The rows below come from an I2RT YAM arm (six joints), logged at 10 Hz.
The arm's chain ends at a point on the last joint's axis. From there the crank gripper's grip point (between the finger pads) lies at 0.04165 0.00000 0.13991 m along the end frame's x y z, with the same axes.
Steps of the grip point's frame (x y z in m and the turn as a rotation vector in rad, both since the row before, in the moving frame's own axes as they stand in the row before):
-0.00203 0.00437 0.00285 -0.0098 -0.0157 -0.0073
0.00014 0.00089 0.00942 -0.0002 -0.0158 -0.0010
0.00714 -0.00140 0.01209 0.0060 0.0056 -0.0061
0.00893 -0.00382 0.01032 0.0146 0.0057 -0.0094
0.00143 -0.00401 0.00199 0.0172 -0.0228 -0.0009
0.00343 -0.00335 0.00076 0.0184 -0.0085 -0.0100
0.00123 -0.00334 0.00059 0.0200 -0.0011 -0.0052
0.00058 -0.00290 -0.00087 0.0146 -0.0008 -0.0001
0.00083 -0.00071 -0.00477 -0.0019 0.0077 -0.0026
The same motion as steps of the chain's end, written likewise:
0.00017 0.00329 0.00222 -0.0098 -0.0157 -0.0073
0.00236 0.00090 0.00878 -0.0002 -0.0158 -0.0010
0.00636 -0.00030 0.01233 0.0060 0.0056 -0.0061
0.00814 -0.00138 0.01058 0.0146 0.0057 -0.0094
0.00463 -0.00156 0.00110 0.0172 -0.0228 -0.0009
0.00464 -0.00036 0.00044 0.0184 -0.0085 -0.0100
0.00139 -0.00033 0.00057 0.0200 -0.0011 -0.0052
0.00069 -0.00085 -0.00089 0.0146 -0.0008 -0.0001
-0.00025 -0.00087 -0.00445 -0.0019 0.0077 -0.0026

